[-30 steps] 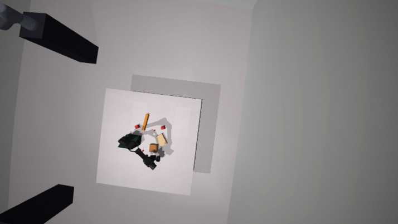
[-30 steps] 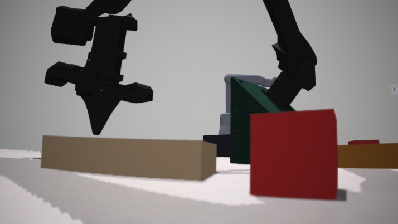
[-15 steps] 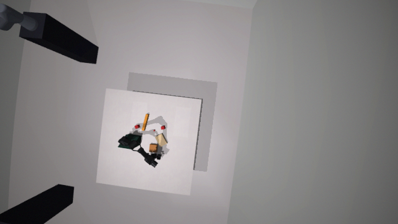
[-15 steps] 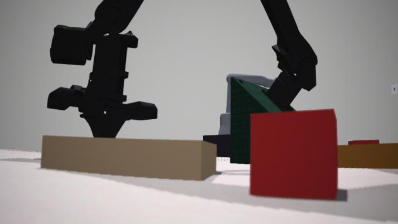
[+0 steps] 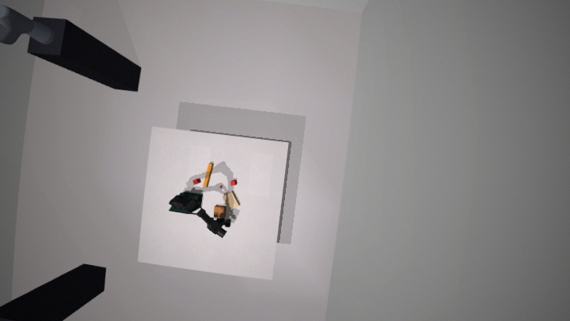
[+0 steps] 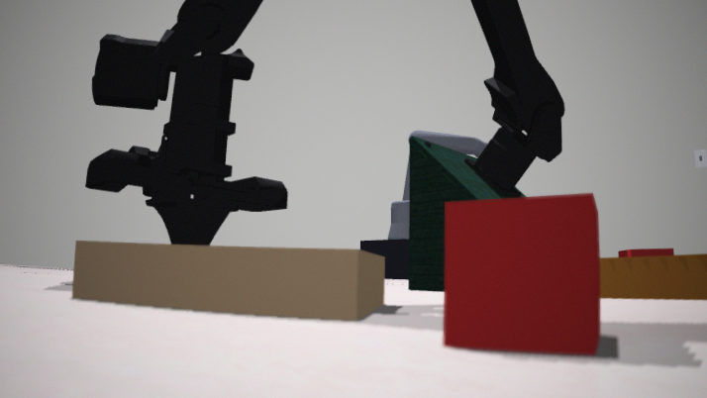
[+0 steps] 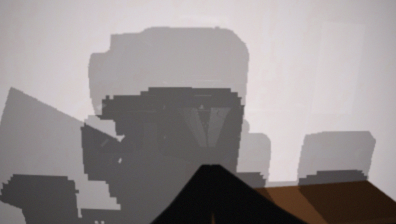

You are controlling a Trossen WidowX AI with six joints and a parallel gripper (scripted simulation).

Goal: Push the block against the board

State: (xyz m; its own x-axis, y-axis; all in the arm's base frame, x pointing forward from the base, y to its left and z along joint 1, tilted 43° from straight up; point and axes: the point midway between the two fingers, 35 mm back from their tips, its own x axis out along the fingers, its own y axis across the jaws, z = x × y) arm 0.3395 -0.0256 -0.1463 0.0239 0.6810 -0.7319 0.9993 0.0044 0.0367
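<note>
My gripper tip is now 4 cm past the brown square block, 6 cm to the right of it and 1 cm below it. The rest, counted from my gripper tip: tan board 5 cm ahead, 18 cm to the left, 1 cm above; then long orange bar 19 cm behind, 38 cm to the left, 1 cm above.
</note>
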